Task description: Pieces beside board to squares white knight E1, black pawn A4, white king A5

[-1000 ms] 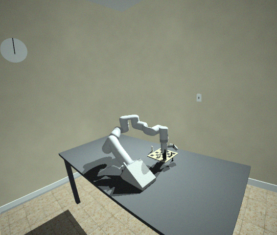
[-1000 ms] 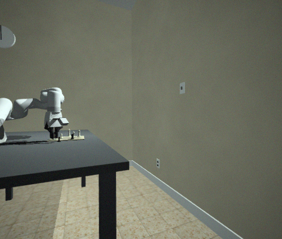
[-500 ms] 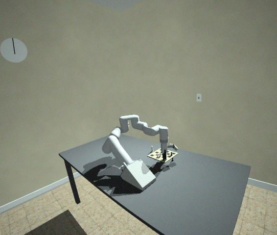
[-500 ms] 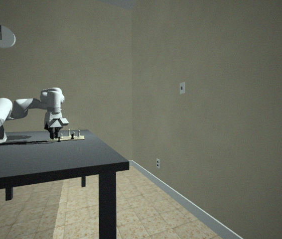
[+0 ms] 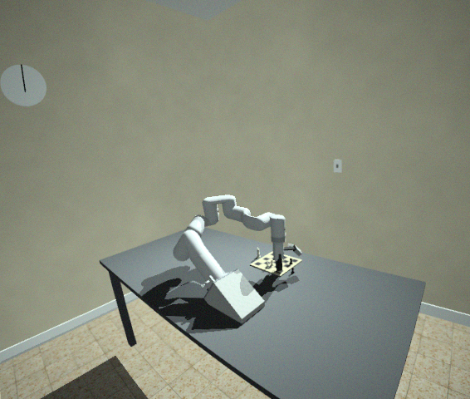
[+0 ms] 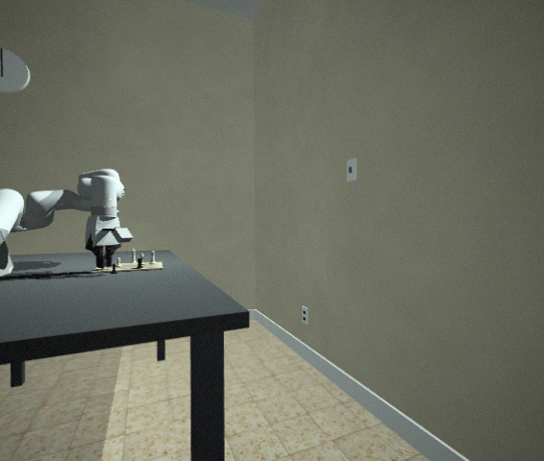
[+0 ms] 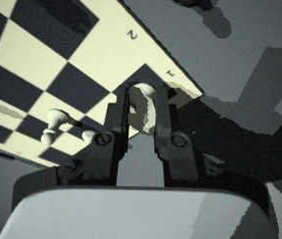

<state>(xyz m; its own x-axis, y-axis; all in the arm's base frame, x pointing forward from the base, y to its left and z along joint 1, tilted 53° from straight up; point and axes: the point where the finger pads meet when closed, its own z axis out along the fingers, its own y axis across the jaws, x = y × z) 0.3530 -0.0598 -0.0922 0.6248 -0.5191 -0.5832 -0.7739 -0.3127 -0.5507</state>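
The white knight is 10 mm below my hand. The rest, counted from my hand: black pawn: 70 mm to the right, 30 mm ahead, 20 mm below; then white king: 210 mm to the left, 100 mm ahead; then chessboard: 80 mm ahead, 70 mm to the left, 30 mm below.
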